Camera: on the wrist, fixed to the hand. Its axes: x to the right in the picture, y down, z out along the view.
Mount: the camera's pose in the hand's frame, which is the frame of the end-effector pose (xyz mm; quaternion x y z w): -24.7 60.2 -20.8 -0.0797 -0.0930 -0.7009 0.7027
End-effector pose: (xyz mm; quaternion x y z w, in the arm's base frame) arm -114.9 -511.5 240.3 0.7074 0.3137 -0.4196 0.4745
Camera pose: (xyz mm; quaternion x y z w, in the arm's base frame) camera -69.2 -514.4 291.0 0.2004 0.7055 -0.6682 0.1249
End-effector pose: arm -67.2 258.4 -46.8 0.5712 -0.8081 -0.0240 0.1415
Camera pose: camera -109.5 304.8 -19.8 0.9543 -0.1787 -0.2336 0.0530
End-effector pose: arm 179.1 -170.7 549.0 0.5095 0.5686 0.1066 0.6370
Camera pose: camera 180.3 -149.8 614.0 -0.0814 0.6889 -0.3736 0.6158
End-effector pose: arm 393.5 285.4 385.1 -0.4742 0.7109 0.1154 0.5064
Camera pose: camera 334.1 317.3 396.1 -0.8611 0.1109 -0.1731 0.4650
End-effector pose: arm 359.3 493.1 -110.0 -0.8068 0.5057 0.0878 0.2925
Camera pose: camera 292.2 481.2 -105.3 -0.9365 -0.2443 -0.0280 0.2498
